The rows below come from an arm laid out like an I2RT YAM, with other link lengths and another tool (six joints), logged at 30 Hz.
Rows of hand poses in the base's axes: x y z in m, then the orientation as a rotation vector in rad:
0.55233 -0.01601 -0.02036 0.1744 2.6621 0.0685
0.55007 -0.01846 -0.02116 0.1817 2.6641 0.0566
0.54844 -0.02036 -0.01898 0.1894 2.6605 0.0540
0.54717 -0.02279 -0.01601 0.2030 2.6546 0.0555
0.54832 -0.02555 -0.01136 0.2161 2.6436 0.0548
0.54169 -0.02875 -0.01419 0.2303 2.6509 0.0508
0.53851 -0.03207 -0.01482 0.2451 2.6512 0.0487
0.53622 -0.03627 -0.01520 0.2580 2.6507 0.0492
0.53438 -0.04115 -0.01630 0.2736 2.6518 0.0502
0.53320 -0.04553 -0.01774 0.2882 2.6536 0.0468
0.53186 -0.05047 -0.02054 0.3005 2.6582 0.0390
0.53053 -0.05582 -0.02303 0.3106 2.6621 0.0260
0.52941 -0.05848 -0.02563 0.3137 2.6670 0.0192
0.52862 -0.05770 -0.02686 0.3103 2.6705 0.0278
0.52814 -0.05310 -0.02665 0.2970 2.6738 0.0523
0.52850 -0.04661 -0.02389 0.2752 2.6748 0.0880
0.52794 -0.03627 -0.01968 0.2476 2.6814 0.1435
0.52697 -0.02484 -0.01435 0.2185 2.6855 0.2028
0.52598 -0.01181 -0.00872 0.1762 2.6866 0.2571
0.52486 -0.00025 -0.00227 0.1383 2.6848 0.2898
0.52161 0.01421 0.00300 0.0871 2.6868 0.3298
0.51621 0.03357 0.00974 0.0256 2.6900 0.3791
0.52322 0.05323 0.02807 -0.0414 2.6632 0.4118
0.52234 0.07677 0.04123 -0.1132 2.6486 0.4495
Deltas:
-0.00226 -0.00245 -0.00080 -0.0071 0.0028 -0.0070
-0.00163 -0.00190 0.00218 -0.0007 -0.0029 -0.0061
-0.00127 -0.00243 0.00297 0.0032 -0.0049 -0.0097
0.00115 -0.00276 0.00465 0.0013 -0.0099 -0.0102
-0.00663 -0.00320 -0.00283 0.0001 0.0086 -0.0102
-0.00318 -0.00332 -0.00063 0.0012 0.0017 -0.0108
-0.00229 -0.00420 -0.00038 0.0026 0.0006 -0.0090
-0.00184 -0.00488 -0.00110 0.0036 0.0025 -0.0107
-0.00118 -0.00438 -0.00144 0.0004 0.0034 -0.0107
-0.00134 -0.00494 -0.00280 -0.0029 0.0063 -0.0095
-0.00133 -0.00535 -0.00249 -0.0070 0.0058 -0.0089
-0.00112 -0.00266 -0.00260 -0.0038 0.0057 -0.0029
-0.00079 0.00078 -0.00123 0.0058 0.0025 0.0041
-0.00048 0.00460 0.00021 0.0152 0.0002 0.0136
0.00036 0.00649 0.00276 0.0215 -0.0032 0.0212
-0.00056 0.01034 0.00421 0.0348 0.0017 0.0290
-0.00097 0.01143 0.00533 0.0372 0.0002 0.0303
-0.00099 0.01303 0.00563 0.0315 -0.0030 0.0384
-0.00112 0.01156 0.00645 0.0170 -0.0049 0.0315
-0.00325 0.01446 0.00527 0.0200 -0.0013 0.0425
-0.00540 0.01936 0.00674 0.0248 0.0011 0.0514
0.00701 0.01966 0.01833 0.0152 -0.0290 0.0492
-0.00088 0.02354 0.01316 0.0165 -0.0149 0.0556

